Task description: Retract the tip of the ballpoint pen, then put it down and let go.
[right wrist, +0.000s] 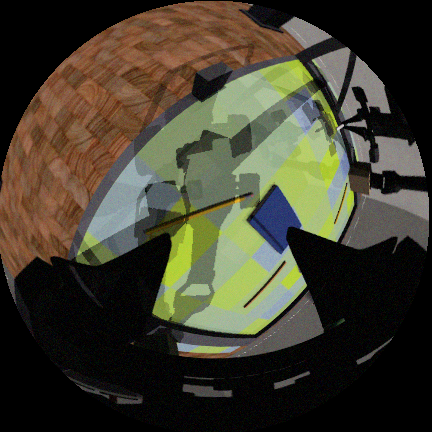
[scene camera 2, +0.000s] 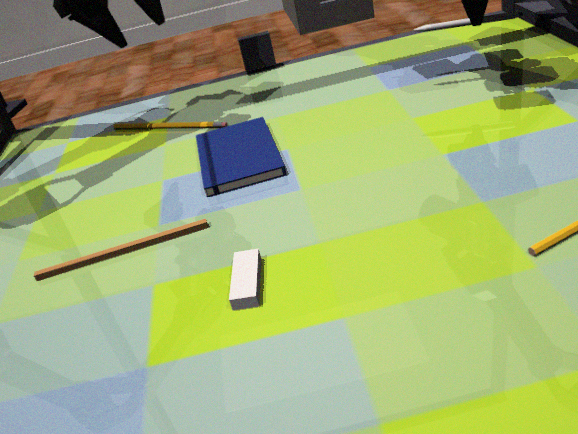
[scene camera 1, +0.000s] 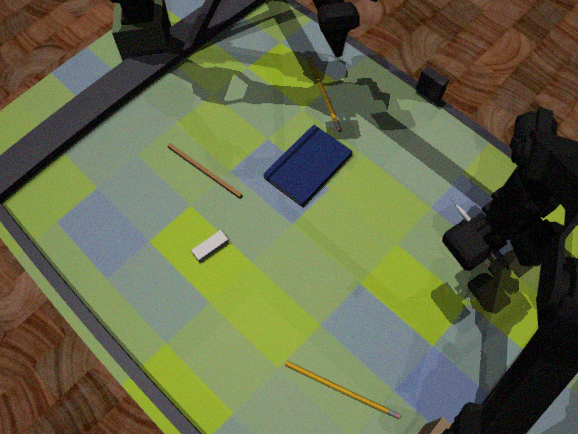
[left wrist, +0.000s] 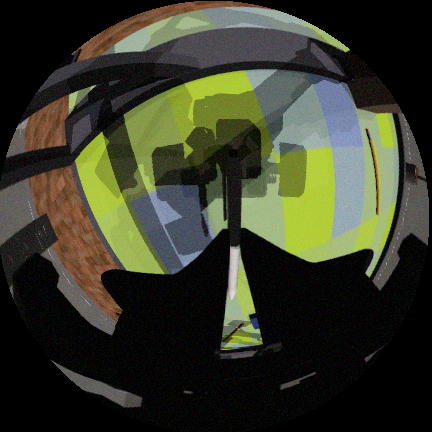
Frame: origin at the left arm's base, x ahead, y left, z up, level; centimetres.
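Seen in the pictures: left gripper, fingertip midpoint: [right wrist: 341, 124] [scene camera 2: 475, 24] [scene camera 1: 485, 241] [left wrist: 233, 233]; right gripper, fingertip midpoint: [right wrist: 230, 236] [scene camera 2: 142, 35] [scene camera 1: 334, 44]; left arm's base, origin of the base link: [right wrist: 370, 178]; right arm's base, origin of the base link: [scene camera 1: 137, 12].
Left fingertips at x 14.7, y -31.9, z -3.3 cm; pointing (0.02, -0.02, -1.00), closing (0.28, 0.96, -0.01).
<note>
Offsets run from my left fingertips to a thing's top centre.
The ballpoint pen {dx +0.9, dy -0.4, dz +0.9 cm} [scene camera 1: 462, 212] [scene camera 2: 440, 25] [left wrist: 233, 270] has a white front end and a dark rear barrel. My left gripper [left wrist: 233, 233] is shut on the middle of the pen and holds it above the table at the right of scene camera 1. The white end sticks out on one side of the fingers and the dark end on the other. Whether the writing point is out is too small to tell. My right gripper [scene camera 2: 142, 34] [right wrist: 230, 236] is open and empty, raised above the table near a yellow pencil {dx +40.9, dy -10.1, dz -6.4 cm} [scene camera 1: 327, 102] [scene camera 2: 175, 125] [right wrist: 215, 207].
A blue notebook {dx +32.5, dy +4.4, dz -5.9 cm} [scene camera 1: 308, 165] [scene camera 2: 242, 155] [right wrist: 277, 220] lies mid-table. A brown stick {dx +45.9, dy +17.4, dz -6.4 cm} [scene camera 1: 205, 171] [scene camera 2: 120, 250] and a white eraser {dx +34.5, dy +27.1, dz -5.9 cm} [scene camera 1: 210, 245] [scene camera 2: 245, 277] lie left of it in scene camera 1. Another yellow pencil {dx +3.2, dy +30.9, dz -6.4 cm} [scene camera 1: 345, 391] [scene camera 2: 555, 240] lies at the bottom there.
</note>
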